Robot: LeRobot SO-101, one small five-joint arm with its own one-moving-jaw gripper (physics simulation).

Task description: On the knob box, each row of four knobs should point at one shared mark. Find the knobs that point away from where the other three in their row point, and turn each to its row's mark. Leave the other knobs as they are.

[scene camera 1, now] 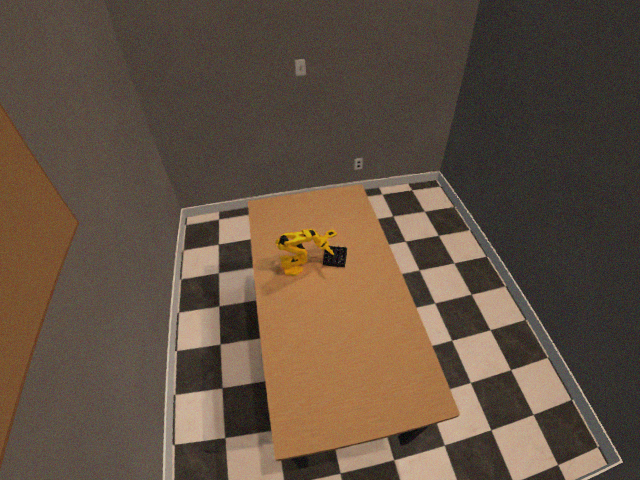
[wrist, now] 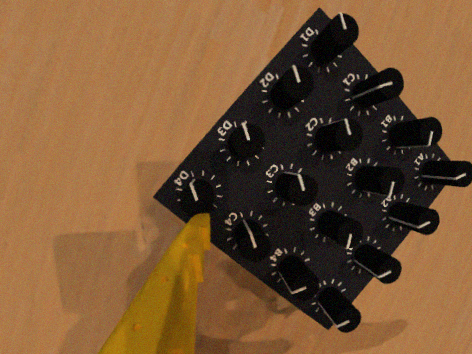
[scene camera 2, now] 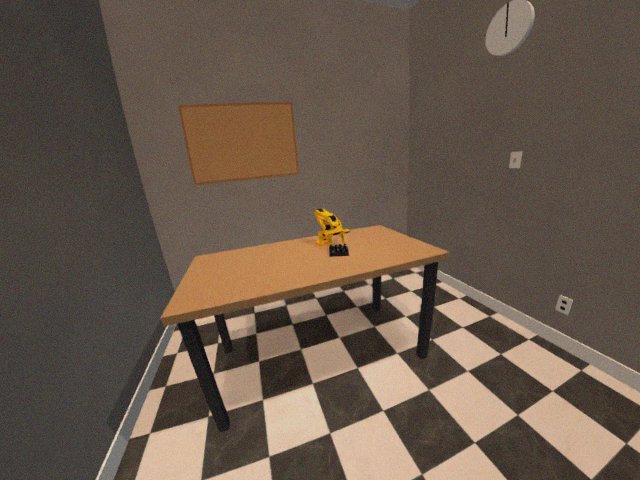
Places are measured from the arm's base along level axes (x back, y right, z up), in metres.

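Where they show: hand, its tool point: (scene camera 1: 327, 246) (wrist: 209, 226) (scene camera 2: 343, 243); arm's base, origin of its link: (scene camera 1: 296, 266) (scene camera 2: 325, 243).
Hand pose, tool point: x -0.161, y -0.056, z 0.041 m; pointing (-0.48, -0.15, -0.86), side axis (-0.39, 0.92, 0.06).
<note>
Each offset is from my tool point to the top centre of the thing. Level surfaces: height alone.
The black knob box @[dz -0.001, dx -0.030, dy +0.045 m] (scene camera 1: 334, 257) (scene camera 2: 338, 250) (wrist: 284, 144) lies on the table beside the yellow arm. In the wrist view it shows rows of black knobs with white pointer lines, labelled A to D. Knobs D1 @[dz -0.003, dx -0.082, dy +0.020 m] (wrist: 334, 35), D2 @[dz -0.002, dx -0.057, dy +0.011 m] (wrist: 291, 86), D3 @[dz -0.002, dx -0.032, dy +0.002 m] (wrist: 245, 140) and D4 @[dz -0.002, dx -0.006, dy -0.007 m] (wrist: 197, 194) point much the same way. The line on C1 @[dz -0.002, dx -0.073, dy +0.045 m] (wrist: 376, 88) lies differently from those on C2 @[dz -0.002, dx -0.048, dy +0.036 m] (wrist: 338, 135), C3 @[dz -0.002, dx -0.023, dy +0.027 m] (wrist: 296, 187) and C4 @[dz -0.002, dx +0.003, dy +0.018 m] (wrist: 251, 235). My gripper (scene camera 1: 329, 247) (scene camera 2: 340, 236) (wrist: 201, 225) is open and empty.
The box and arm stand on a long wooden table @[dz -0.041 m] (scene camera 1: 347, 343) (scene camera 2: 270, 276) over a checkered floor. Part of the A and B rows runs off the right edge of the wrist view.
</note>
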